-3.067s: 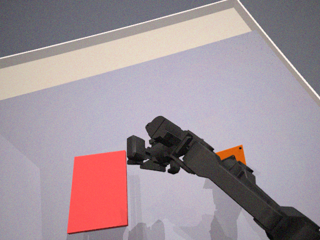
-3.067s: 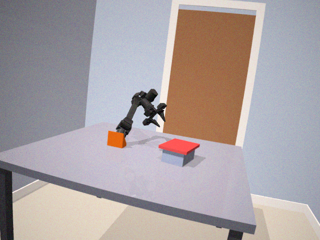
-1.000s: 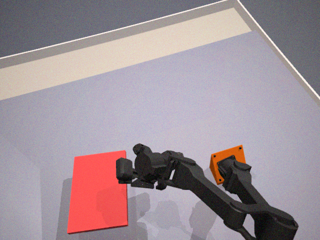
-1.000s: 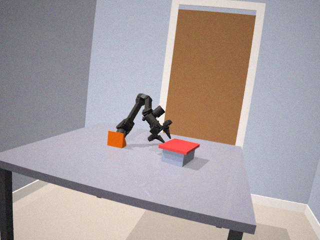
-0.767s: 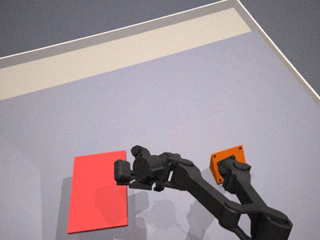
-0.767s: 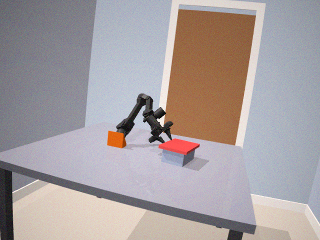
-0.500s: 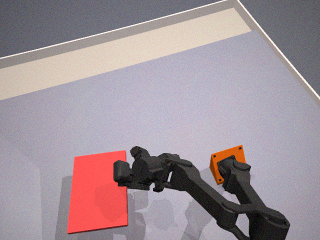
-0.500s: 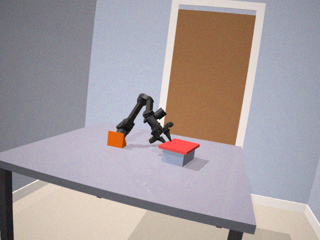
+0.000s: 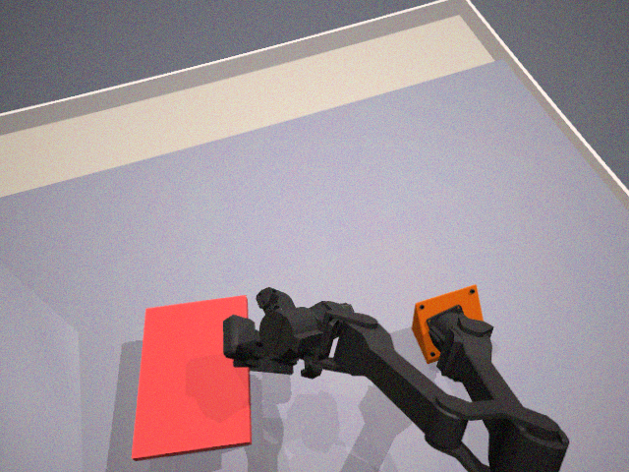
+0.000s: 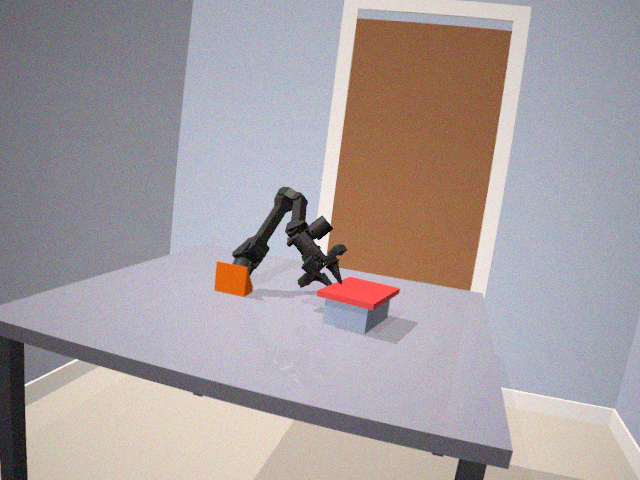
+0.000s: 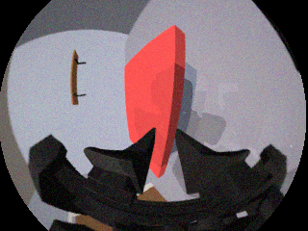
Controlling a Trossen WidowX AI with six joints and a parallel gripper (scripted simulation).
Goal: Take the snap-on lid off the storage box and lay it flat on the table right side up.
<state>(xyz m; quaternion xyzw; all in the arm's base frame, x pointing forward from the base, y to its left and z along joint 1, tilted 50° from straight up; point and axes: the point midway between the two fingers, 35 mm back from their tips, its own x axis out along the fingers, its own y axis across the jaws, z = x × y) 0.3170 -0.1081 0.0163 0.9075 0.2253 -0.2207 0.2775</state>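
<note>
Now: the red lid 7 cm ahead of my gripper tip and 2 cm to the right of it. From my gripper tip the other things lie so: storage box 7 cm ahead, 4 cm below, 2 cm to the right.
</note>
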